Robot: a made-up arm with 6 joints.
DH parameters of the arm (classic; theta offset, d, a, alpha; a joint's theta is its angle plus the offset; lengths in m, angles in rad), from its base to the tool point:
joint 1: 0 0.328 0 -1.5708
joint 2: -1.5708 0 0.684 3.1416
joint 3: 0 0 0 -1.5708
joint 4: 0 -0.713 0 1.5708
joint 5: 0 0.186 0 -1.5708
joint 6: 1.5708 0 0 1.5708
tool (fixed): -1.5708 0 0 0
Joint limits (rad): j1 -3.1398..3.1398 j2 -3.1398..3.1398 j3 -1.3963..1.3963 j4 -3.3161..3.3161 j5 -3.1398..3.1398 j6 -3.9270..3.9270
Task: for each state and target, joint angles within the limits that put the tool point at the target. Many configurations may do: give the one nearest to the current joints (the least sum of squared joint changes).
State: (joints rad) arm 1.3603 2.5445 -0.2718 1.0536 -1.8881 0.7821
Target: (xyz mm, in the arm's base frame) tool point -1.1 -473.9 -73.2
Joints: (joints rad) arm 1.3486 2.8067 -0.8906 0.9815 -1.8881 0.7821
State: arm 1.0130 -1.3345 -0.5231 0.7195 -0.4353 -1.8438
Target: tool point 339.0 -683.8 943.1
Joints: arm 1.8355 -1.7220 -0.2068 0.6480 -0.4353 -1.8438
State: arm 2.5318 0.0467 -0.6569 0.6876 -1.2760 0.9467
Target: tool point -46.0 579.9 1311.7
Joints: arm 1.8945 -0.1335 0.1343 0.7115 -1.2760 0.9467
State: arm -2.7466 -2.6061 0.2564 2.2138 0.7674 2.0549
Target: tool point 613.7 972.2 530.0
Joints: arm -2.0489 -2.0244 0.1413 2.1233 0.7674 2.0549
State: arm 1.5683 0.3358 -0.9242 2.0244 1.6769 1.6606
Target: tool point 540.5 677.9 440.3
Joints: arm 0.8394 0.4863 -0.4936 1.8458 1.6769 1.6606
